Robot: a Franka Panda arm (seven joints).
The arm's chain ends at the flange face. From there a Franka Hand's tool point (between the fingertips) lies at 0.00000 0.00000 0.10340 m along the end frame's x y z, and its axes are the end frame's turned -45 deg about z.
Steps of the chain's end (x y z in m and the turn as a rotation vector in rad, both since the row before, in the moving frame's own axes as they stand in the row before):
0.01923, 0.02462, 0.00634, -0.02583, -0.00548, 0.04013
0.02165, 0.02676, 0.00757, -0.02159, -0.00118, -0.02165
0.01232, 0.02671, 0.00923, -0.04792, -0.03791, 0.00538
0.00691, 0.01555, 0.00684, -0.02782, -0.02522, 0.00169
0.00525, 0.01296, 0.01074, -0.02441, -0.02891, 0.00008
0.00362, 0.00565, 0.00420, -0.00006, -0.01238, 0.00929
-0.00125, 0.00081, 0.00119, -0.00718, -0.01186, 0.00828
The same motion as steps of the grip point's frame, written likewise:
-0.00613, 0.03245, 0.00630, -0.01439, -0.02214, 0.04013
-0.00526, 0.03574, 0.00755, -0.01443, -0.01610, -0.02165
-0.01645, 0.02831, 0.00904, -0.00708, -0.06069, 0.00538
-0.00999, 0.01607, 0.00677, -0.00184, -0.03750, 0.00169
-0.00935, 0.01255, 0.01067, 0.00318, -0.03770, 0.00008
-0.00234, 0.00565, 0.00419, 0.00871, -0.00880, 0.00929
-0.00285, -0.00066, 0.00118, 0.00331, -0.01346, 0.00828

